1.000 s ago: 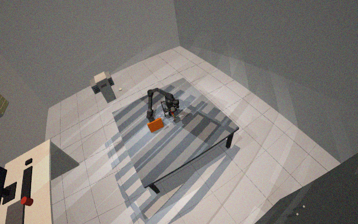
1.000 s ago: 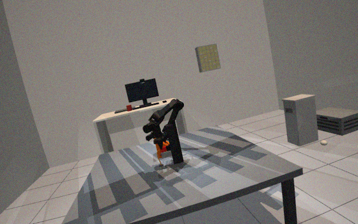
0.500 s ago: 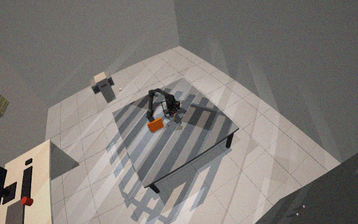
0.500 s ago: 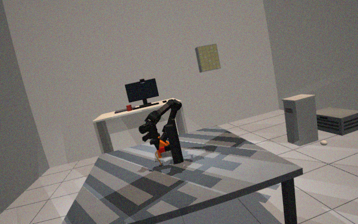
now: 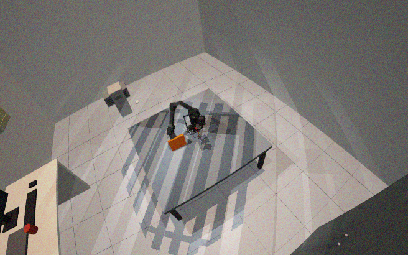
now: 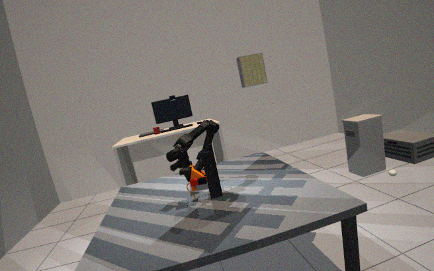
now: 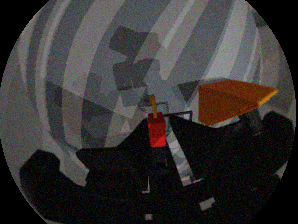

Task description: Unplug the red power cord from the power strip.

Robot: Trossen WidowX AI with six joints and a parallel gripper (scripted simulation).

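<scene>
Right now the red plug is 5 cm to the left of my gripper tip and 1 cm below it.
</scene>
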